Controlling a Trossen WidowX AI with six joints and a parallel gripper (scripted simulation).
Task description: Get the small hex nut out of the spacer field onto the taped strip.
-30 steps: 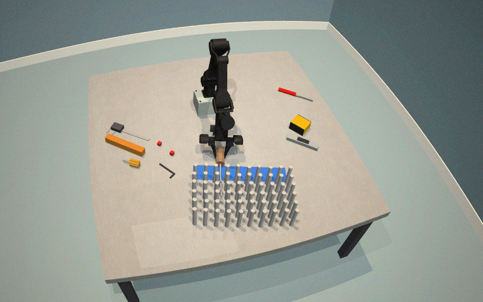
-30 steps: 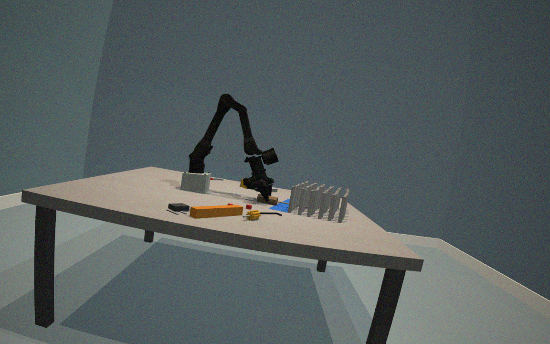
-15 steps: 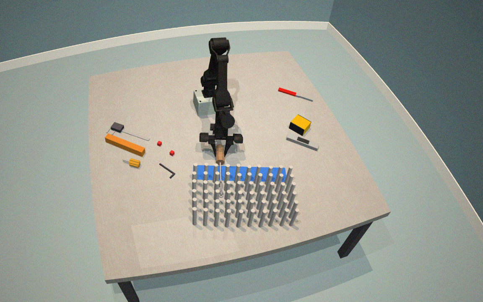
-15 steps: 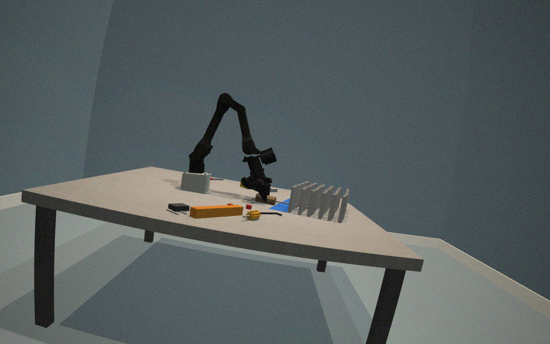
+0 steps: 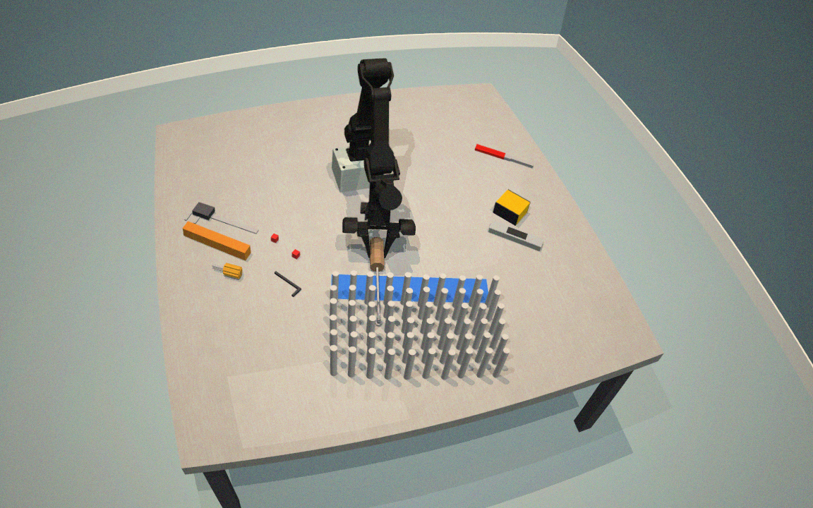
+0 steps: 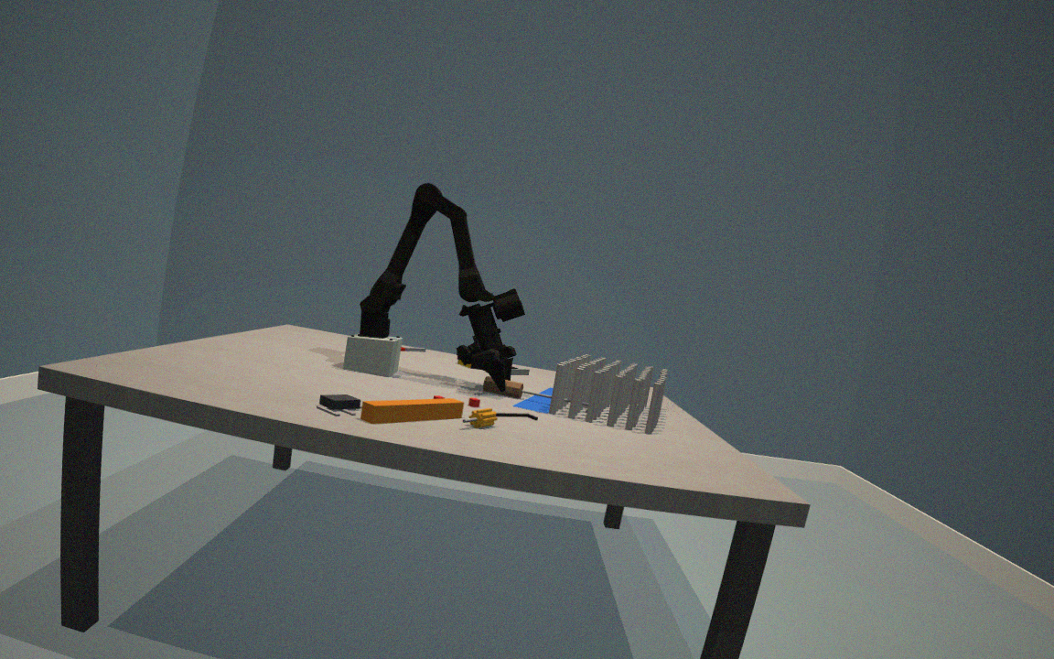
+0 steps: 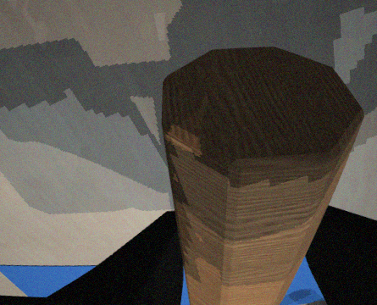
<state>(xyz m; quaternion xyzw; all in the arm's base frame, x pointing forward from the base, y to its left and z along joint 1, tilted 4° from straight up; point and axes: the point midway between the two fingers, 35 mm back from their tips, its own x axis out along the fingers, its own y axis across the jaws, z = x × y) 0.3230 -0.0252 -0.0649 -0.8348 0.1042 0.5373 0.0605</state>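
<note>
Now: gripper tip 11 cm short of the blue taped strip, 6 cm to the right of it and 1 cm above it. The rest, counted from my gripper tip: orange-handled tool 3 cm behind, 40 cm to the right; hex nut 20 cm ahead, 5 cm to the right, 1 cm below; black hex key 5 cm ahead, 24 cm to the right, 1 cm below.
</note>
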